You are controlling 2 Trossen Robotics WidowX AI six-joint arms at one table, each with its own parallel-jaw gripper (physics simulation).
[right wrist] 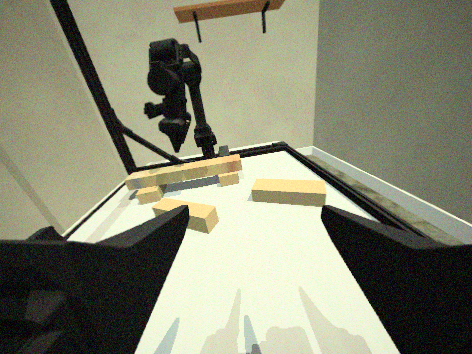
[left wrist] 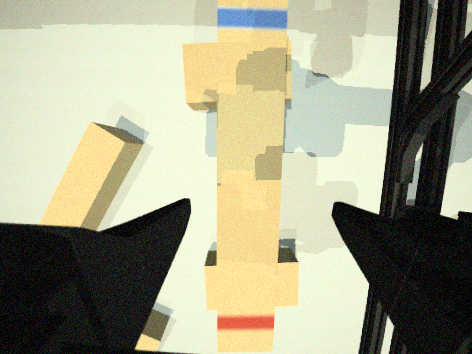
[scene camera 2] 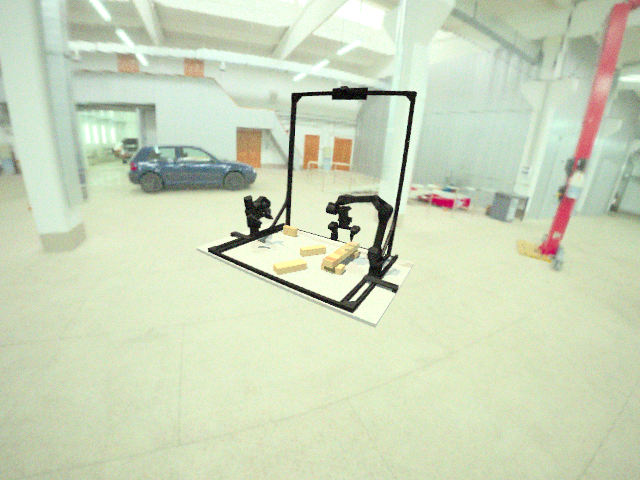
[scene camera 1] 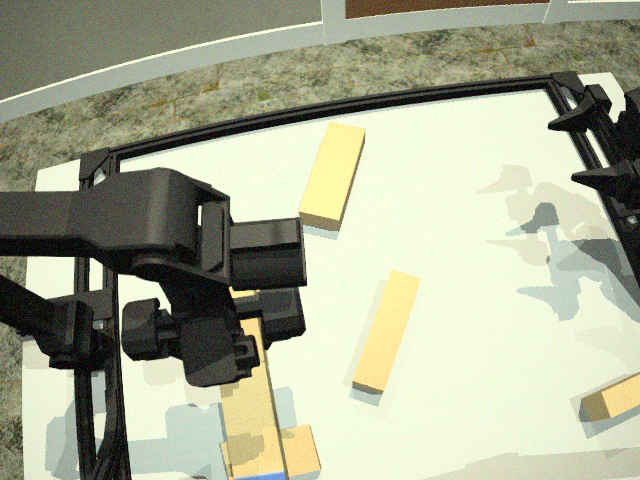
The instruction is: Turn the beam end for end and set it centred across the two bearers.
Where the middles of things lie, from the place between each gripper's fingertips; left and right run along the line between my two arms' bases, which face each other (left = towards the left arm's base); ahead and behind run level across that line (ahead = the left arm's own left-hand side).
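Scene:
My left gripper: now 80 mm above the long beam [scene camera 1: 253,432].
My right hand: 140 mm above the long beam, 460 mm to the right of it, 160 mm past it.

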